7 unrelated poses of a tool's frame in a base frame.
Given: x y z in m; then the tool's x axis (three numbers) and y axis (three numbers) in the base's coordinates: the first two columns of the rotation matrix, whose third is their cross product.
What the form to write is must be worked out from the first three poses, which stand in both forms.
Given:
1: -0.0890, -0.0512, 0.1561, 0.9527, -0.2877, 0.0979, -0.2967, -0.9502, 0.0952
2: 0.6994, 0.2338, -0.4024, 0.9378, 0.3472, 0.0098, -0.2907, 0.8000, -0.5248
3: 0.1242, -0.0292, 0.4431, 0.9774, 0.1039, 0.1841, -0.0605, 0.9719, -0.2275
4: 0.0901, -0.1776, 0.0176, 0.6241, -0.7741, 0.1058, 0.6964, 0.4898, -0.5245
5: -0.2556, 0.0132, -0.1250, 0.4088, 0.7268, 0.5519, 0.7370, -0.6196, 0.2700
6: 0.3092, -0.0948, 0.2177, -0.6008, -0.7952, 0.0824, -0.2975, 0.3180, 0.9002
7: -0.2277, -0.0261, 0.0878, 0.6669, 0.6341, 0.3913, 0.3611, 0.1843, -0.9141
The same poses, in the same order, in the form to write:
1:
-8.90, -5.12, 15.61
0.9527, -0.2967, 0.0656
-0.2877, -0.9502, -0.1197
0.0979, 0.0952, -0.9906

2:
69.94, 23.38, -40.24
0.9378, -0.2907, -0.1901
0.3472, 0.8000, 0.4893
0.0098, -0.5248, 0.8512

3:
12.42, -2.92, 44.31
0.9774, -0.0605, -0.2026
0.1039, 0.9719, 0.2112
0.1841, -0.2275, 0.9562

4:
9.01, -17.76, 1.76
0.6241, 0.6964, 0.3542
-0.7741, 0.4898, 0.4010
0.1058, -0.5245, 0.8448

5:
-25.56, 1.32, -12.50
0.4088, 0.7370, 0.5382
0.7268, -0.6196, 0.2964
0.5519, 0.2700, -0.7889

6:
30.92, -9.48, 21.77
-0.6008, -0.2975, -0.7420
-0.7952, 0.3180, 0.5163
0.0824, 0.9002, -0.4276

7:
-22.77, -2.61, 8.78
0.6669, 0.3611, -0.6517
0.6341, 0.1843, 0.7509
0.3913, -0.9141, -0.1061

